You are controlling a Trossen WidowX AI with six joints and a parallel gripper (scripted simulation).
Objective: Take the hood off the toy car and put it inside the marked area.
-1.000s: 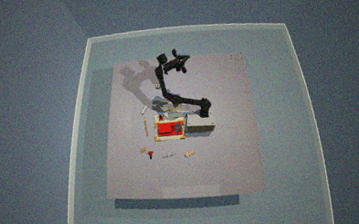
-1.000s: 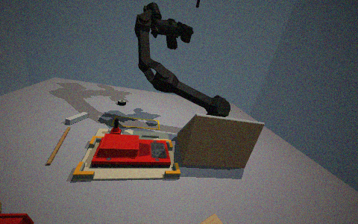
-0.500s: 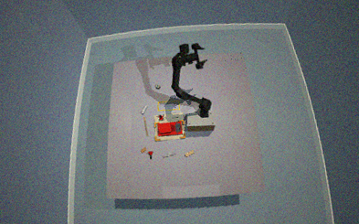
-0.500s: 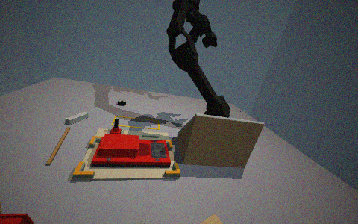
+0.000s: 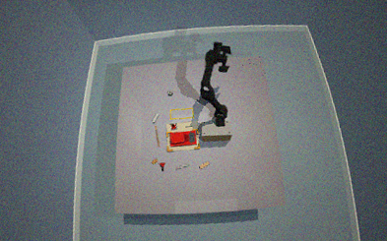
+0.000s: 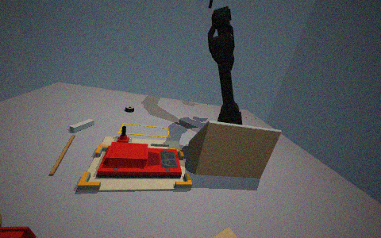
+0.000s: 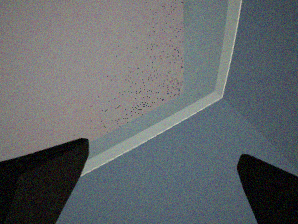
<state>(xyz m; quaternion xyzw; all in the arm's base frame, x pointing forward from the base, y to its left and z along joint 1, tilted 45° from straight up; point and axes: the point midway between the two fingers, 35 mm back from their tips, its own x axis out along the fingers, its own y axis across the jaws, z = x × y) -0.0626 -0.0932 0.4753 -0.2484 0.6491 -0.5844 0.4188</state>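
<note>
Now: gripper tip 52 cm to the right of the hood, 40 cm short of it and 26 cm above it. Round my gripper tip: wooden stick (57 cm ahead, 49 cm to the left, 30 cm below).
</note>
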